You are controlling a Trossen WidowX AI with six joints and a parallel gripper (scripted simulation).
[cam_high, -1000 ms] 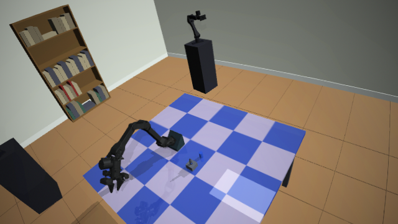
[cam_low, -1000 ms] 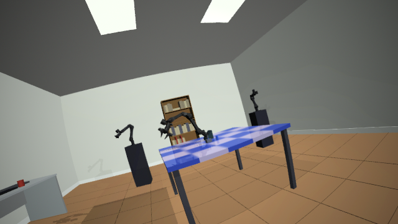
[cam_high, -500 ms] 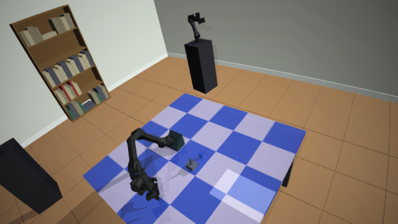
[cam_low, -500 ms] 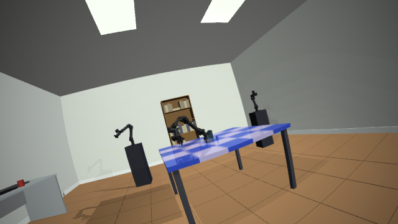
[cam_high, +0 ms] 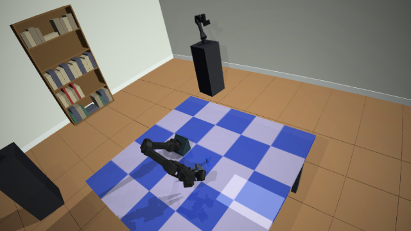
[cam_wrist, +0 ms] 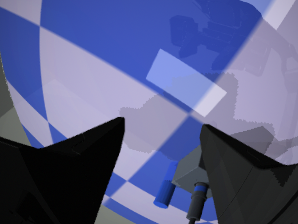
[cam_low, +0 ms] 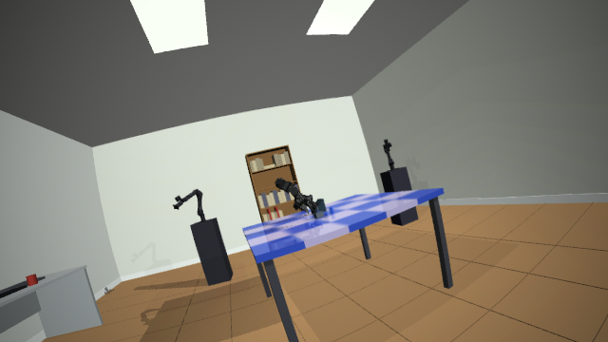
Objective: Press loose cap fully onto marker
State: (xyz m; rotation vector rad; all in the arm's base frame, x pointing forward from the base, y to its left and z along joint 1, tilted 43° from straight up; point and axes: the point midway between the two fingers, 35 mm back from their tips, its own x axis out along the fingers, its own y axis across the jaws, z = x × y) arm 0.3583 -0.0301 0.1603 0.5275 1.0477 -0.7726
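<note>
Now: gripper tip 180 mm to the right of the blue marker cap, 110 mm past it and 50 mm above it.
</note>
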